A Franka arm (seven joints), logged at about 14 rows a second.
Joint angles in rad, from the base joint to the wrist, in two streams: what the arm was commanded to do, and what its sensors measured. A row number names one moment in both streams.
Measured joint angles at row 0:
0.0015, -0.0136, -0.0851, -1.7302, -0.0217, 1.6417, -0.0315
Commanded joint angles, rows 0 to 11:
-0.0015, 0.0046, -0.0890, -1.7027, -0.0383, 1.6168, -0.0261
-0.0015, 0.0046, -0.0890, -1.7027, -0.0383, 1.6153, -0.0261
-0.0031, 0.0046, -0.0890, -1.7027, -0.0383, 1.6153, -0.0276
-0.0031, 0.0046, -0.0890, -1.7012, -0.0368, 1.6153, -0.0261
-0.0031, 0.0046, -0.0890, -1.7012, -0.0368, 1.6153, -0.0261
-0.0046, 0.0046, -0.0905, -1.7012, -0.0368, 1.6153, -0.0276
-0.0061, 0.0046, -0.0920, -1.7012, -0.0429, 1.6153, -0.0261
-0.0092, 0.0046, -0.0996, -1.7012, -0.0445, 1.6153, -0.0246
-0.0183, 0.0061, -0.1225, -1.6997, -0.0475, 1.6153, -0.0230
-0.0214, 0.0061, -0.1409, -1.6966, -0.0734, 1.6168, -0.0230
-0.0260, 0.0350, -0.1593, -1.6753, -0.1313, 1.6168, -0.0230
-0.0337, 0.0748, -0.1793, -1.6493, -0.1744, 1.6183, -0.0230
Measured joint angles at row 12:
-0.0184, 0.0026, -0.1536, -1.7220, -0.1118, 1.6379, -0.0299
